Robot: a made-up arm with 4 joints.
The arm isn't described. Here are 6 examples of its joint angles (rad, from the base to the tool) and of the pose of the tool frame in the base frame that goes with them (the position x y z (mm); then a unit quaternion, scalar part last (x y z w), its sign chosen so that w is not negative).
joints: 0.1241 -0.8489 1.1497 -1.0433
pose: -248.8 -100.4 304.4 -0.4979 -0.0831 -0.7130 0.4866
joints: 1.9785 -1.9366 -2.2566 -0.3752
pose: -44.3 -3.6 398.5 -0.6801 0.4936 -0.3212 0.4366
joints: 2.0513 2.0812 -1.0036 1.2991
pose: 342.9 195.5 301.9 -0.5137 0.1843 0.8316 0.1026
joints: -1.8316 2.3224 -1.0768 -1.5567
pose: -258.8 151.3 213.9 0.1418 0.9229 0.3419 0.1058
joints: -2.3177 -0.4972 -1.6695 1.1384
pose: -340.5 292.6 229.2 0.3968 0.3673 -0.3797 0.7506
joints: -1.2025 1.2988 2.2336 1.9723
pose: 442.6 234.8 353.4 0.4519 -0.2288 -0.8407 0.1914
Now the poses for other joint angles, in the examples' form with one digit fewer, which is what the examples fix.
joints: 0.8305 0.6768 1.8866 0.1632
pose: -337 60 408 -0.813 -0.404 -0.097 0.408
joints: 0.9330 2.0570 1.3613 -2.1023
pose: -159 322 392 0.282 -0.840 0.122 0.447
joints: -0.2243 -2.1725 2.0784 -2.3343
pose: 6 30 505 0.898 0.105 0.295 0.310
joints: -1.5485 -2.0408 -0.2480 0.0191
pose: -216 270 361 -0.542 0.293 -0.646 0.451
